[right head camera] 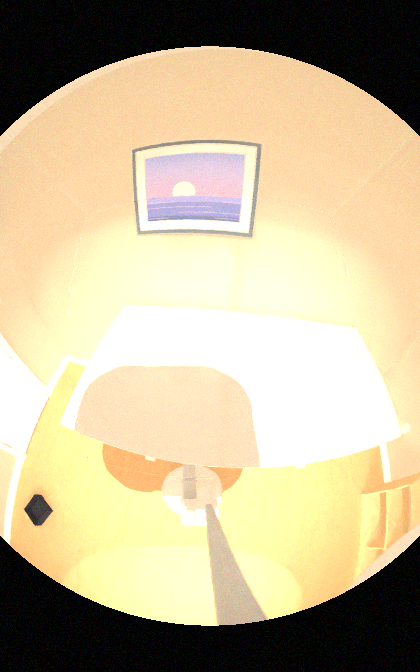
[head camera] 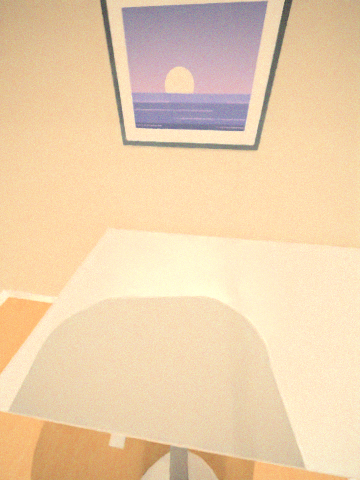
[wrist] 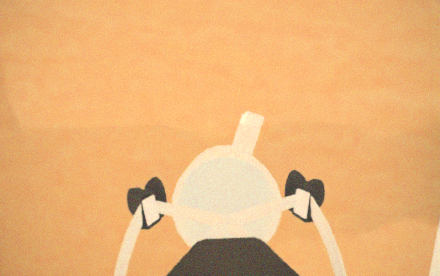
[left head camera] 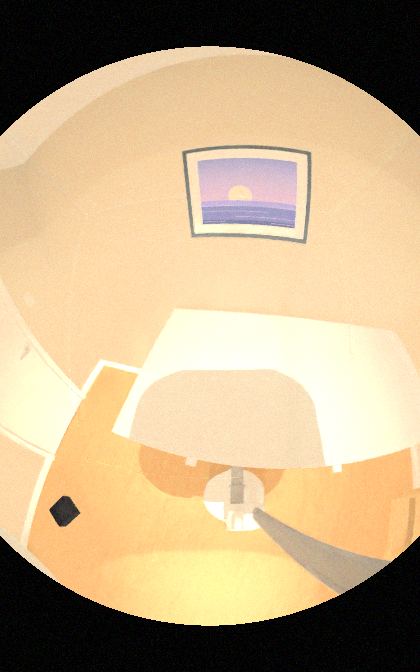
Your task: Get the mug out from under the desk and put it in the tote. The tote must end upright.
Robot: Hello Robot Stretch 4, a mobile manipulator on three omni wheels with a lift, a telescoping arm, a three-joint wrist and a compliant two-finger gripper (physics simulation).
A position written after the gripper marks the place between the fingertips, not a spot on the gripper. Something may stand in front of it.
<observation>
The gripper shows in the wrist view (225, 190); in the right head camera view it is hidden by a white desk, in the head camera view it is hidden by a white desk, in the left head camera view it is hidden by a white desk. A white mug shows in the wrist view (225, 179); in the right head camera view it is hidden by a white desk, in the head camera view it is hidden by a white desk, in the left head camera view it is hidden by a white desk.
</observation>
